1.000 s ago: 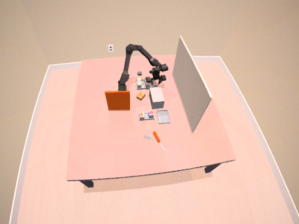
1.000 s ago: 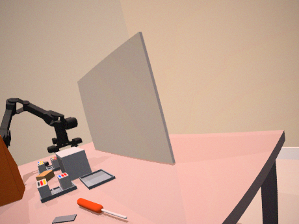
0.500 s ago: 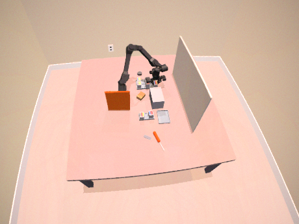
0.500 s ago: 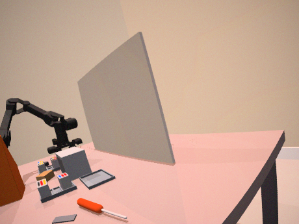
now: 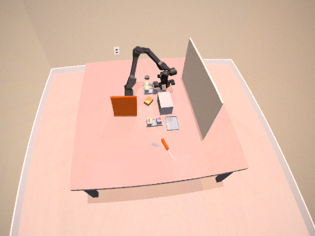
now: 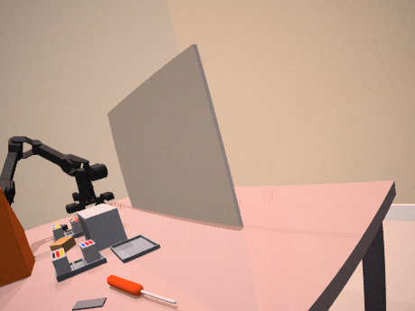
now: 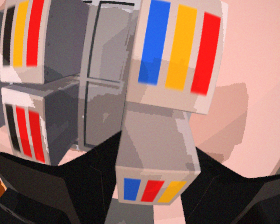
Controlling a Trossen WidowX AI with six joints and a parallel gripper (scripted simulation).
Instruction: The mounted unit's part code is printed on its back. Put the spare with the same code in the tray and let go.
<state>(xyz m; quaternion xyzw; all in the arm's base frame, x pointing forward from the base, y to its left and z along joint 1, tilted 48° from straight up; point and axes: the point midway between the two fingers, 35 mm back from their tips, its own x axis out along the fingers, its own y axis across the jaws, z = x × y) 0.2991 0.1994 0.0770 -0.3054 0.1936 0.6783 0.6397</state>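
Now: the grey tray 4 cm ahead of my gripper tip, 35 cm to the right of it and 1 cm below it. The rest, counted from my gripper tip: mounted unit: 1 cm behind, 17 cm to the right, 3 cm above; then grey spare: 3 cm above; then tan block: 14 cm behind, 13 cm to the right.
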